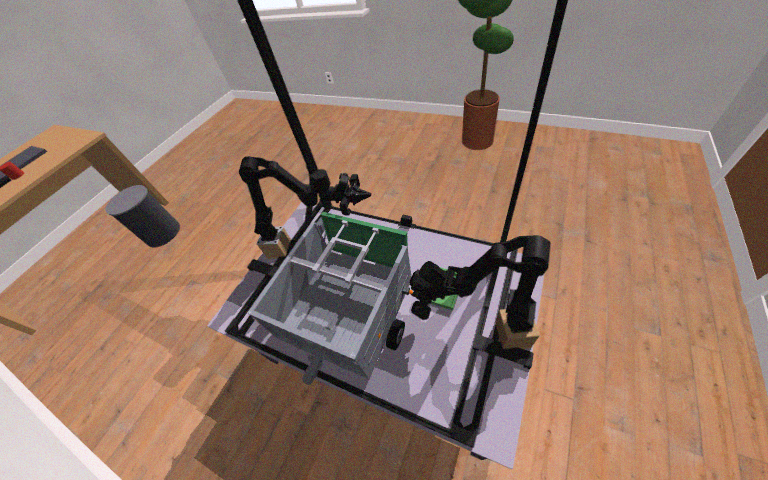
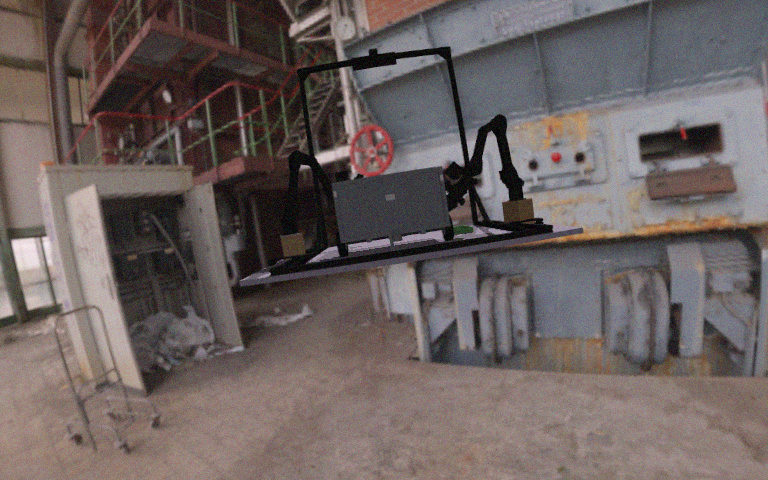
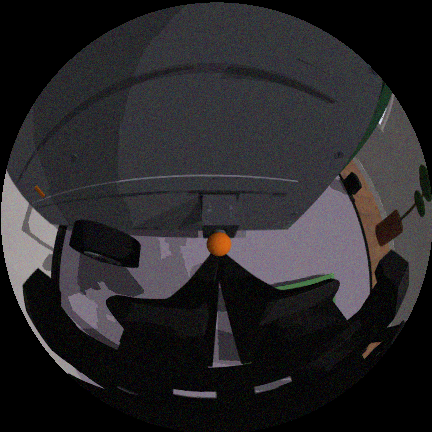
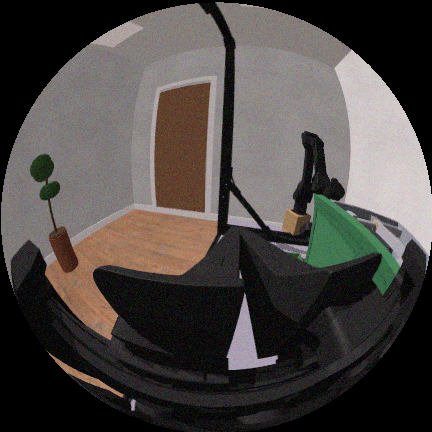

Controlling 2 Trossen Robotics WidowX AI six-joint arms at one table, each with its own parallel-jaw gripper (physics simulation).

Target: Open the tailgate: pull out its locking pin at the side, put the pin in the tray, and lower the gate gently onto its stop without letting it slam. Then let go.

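Frame: origin at the left arm's base, x up, y ahead, z left, level; millimetres.
Seen in the pictures: left gripper, fingertip midpoint: [image 1: 412, 294] [image 3: 217, 257]; right gripper, fingertip midpoint: [image 1: 371, 194] [image 4: 236, 233]; left arm's base at its link origin: [image 1: 519, 322] [image 2: 516, 200] [image 4: 298, 211]; right arm's base at its link origin: [image 1: 269, 235] [image 2: 290, 234].
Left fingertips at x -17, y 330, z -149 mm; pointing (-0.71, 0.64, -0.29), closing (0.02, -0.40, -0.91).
Note:
Offsets run from my left fingertips to a thing's top centre. Level surfaces: height alone.
A grey cart {dx +190, dy +257, dz +13 mm} [image 1: 287, 290] [image 2: 392, 205] [image 3: 209, 120] stands on the table. Its green tailgate [image 1: 384, 245] [image 4: 342, 241] stands upright at the far end. The pin's orange knob [image 1: 411, 291] [image 3: 219, 243] sticks out of a bracket low on the cart's side. My left gripper [image 1: 414, 289] [image 3: 217, 257] [image 2: 454, 185] is shut and empty, with its tips just behind the knob. The green tray {dx -78, dy -125, dz -64 mm} [image 1: 447, 301] [image 3: 306, 283] [image 2: 464, 230] lies under the left arm. My right gripper [image 1: 367, 193] [image 4: 236, 233] is shut and empty. It hangs beside the tailgate's top corner, apart from it.
The cart's black wheels {dx +4, dy +74, dz +122 mm} [image 1: 395, 334] [image 3: 104, 243] stand near the left gripper. Black frame posts [image 1: 287, 102] [image 1: 532, 124] rise from the table {dx -100 mm} [image 1: 439, 371]. A potted plant [image 1: 480, 119] stands on the floor beyond.

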